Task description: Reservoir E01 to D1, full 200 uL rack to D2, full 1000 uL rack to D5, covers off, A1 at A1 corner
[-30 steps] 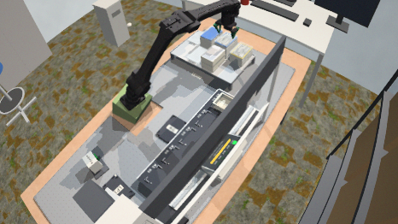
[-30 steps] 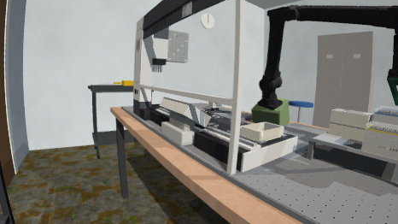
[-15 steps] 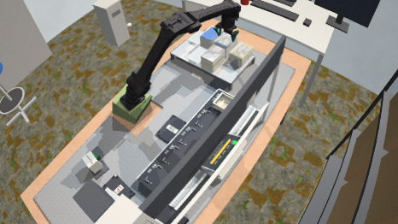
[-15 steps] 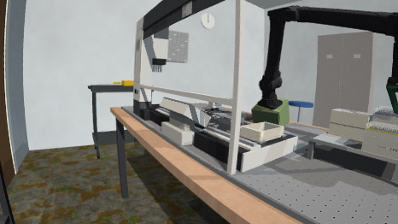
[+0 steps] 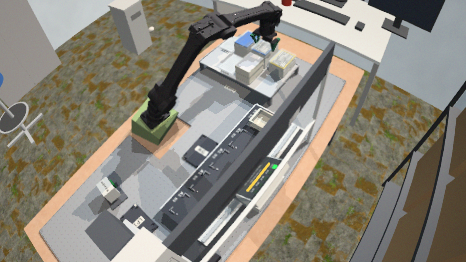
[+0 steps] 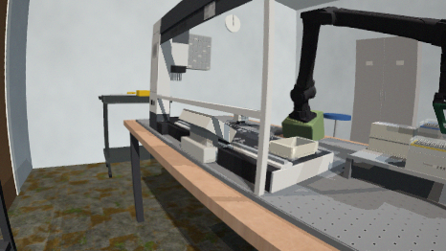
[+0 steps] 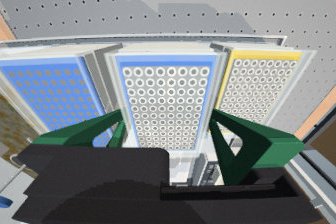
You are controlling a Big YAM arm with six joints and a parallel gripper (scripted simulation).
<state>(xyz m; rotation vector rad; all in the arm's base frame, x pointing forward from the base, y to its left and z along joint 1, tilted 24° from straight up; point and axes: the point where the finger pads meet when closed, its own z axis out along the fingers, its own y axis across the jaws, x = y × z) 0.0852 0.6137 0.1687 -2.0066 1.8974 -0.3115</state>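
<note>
Now: hand 20 mm above the blue tip rack, 10 mm to the left of it and 10 mm short of it. Round my hand: yellow tip rack 110 mm ahead, 50 mm below; then white sealed block 130 mm to the right, 30 mm below, 10 mm ahead; then grey shelf 90 mm below, 70 mm to the right, 50 mm behind.
</note>
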